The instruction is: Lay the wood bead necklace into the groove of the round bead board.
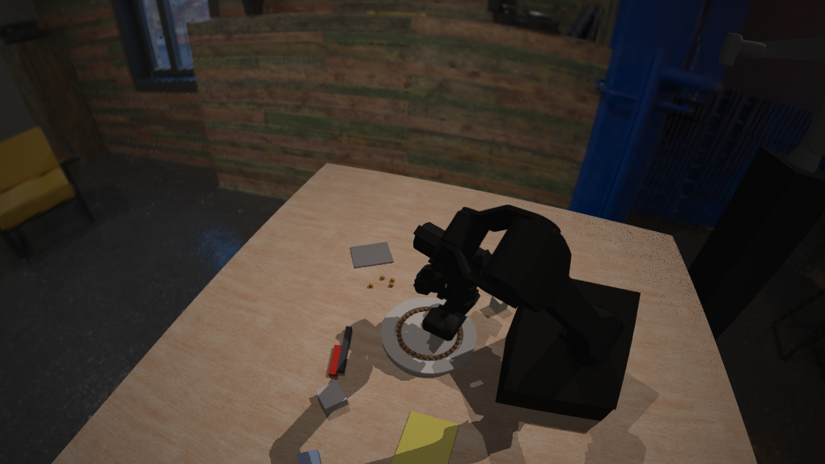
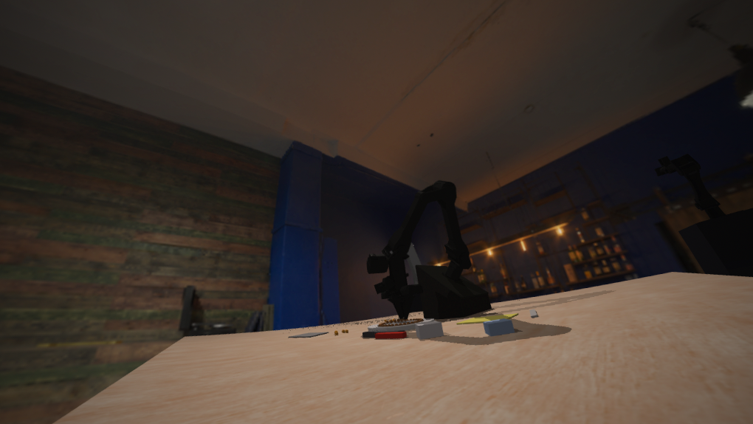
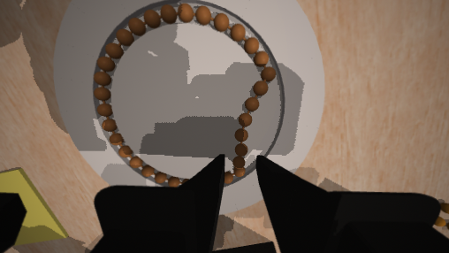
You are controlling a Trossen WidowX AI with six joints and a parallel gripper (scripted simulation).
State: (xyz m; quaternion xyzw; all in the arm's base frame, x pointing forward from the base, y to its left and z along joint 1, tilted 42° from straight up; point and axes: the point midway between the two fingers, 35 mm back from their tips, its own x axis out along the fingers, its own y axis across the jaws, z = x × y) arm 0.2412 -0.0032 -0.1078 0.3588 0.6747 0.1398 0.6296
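Now: the round white bead board 5 cm ahead of my gripper tip, 3 cm to the left of it and 1 cm below it. From my gripper tip the other things lie so: dark bar (21 cm ahead, 13 cm to the left, 1 cm below); then yellow sheet (27 cm to the left, 2 cm below); then pale cube (9 cm to the right, 9 cm behind).
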